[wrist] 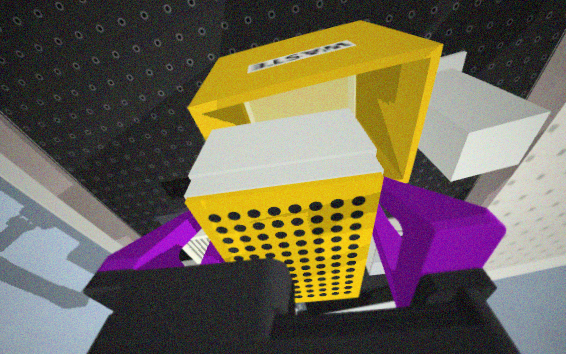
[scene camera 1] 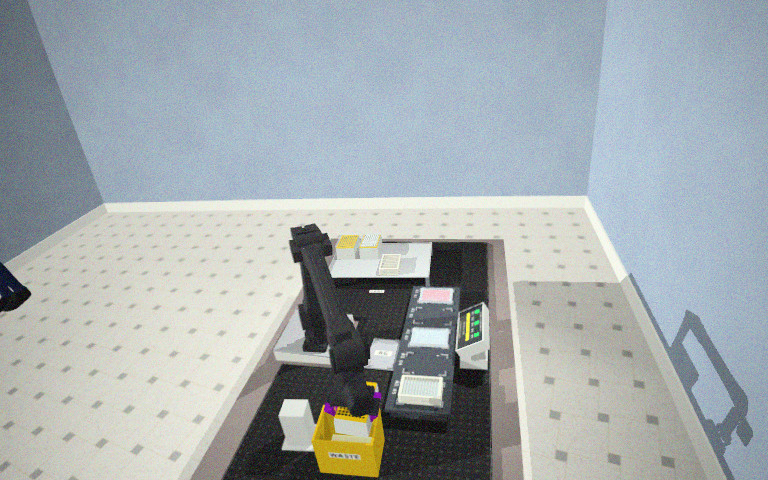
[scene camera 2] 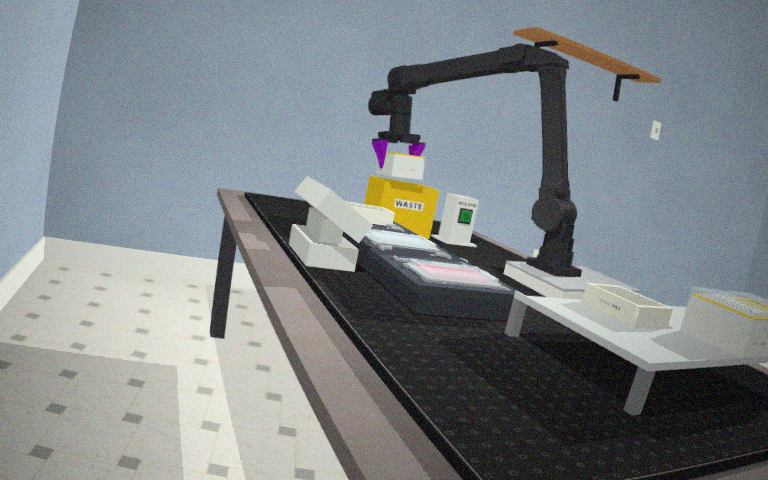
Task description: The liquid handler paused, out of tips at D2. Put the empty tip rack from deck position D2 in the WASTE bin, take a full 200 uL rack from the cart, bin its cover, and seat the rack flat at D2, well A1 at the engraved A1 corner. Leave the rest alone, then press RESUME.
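Places are measured from the arm's base along level axes (x right, y ahead, z up), in millimetres.
Where they show: gripper, fingertip midpoint: (wrist: 289, 184) (scene camera 1: 355, 418); arm's base at its link origin: (scene camera 1: 317, 340) (scene camera 2: 553, 270).
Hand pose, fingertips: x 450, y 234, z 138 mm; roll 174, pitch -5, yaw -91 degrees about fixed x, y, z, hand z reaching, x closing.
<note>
Each offset is from my fingertips to the top centre of the thing. "*": to the spot under its first point.
My gripper (scene camera 1: 352, 412) (scene camera 2: 399, 160) (wrist: 289, 184) is shut on the empty tip rack @(dz +50, dx -24, dy +3 mm) (scene camera 1: 352, 425) (scene camera 2: 407, 166) (wrist: 285, 145), pale-sided with a yellow, open-holed top. The rack hangs over the mouth of the yellow WASTE bin @(dz -32, dx -5, dy -28 mm) (scene camera 1: 348, 456) (scene camera 2: 396, 195) (wrist: 300, 57); in scene camera 2 its base is just above the rim. A pale panel @(dz -136, dx -5, dy -28 mm) (wrist: 305, 100) shows inside the bin. D2 (scene camera 1: 434, 314), second slot from the deck's far end, is bare. On the cart @(dz -101, dx -963, dy -61 mm) (scene camera 1: 416, 270) (scene camera 2: 594, 333) stand a yellow-topped rack @(dz -37, dx -1034, dy -221 mm) (scene camera 1: 348, 246) and a white-topped rack (scene camera 1: 370, 246) (scene camera 2: 727, 322). The button box @(dz -37, dx -57, dy -190 mm) (scene camera 1: 296, 421) (scene camera 2: 463, 217) (wrist: 480, 120) has a green button.
The deck (scene camera 1: 396, 404) (scene camera 2: 464, 305) holds a pink plate @(dz -106, dx -690, dy +192 mm) (scene camera 1: 436, 294) (scene camera 2: 453, 272), a pale blue plate @(dz -106, dx -443, dy +173 mm) (scene camera 1: 429, 337) (scene camera 2: 404, 238) and a cream rack @(dz -89, dx -196, dy +154 mm) (scene camera 1: 420, 390) (scene camera 2: 370, 212). A tilted display @(* dz -48, dx -396, dy +317 mm) (scene camera 1: 472, 331) stands beside it. A cream box @(dz -76, dx -894, dy -8 mm) (scene camera 1: 390, 264) (scene camera 2: 625, 305) sits on the cart.
</note>
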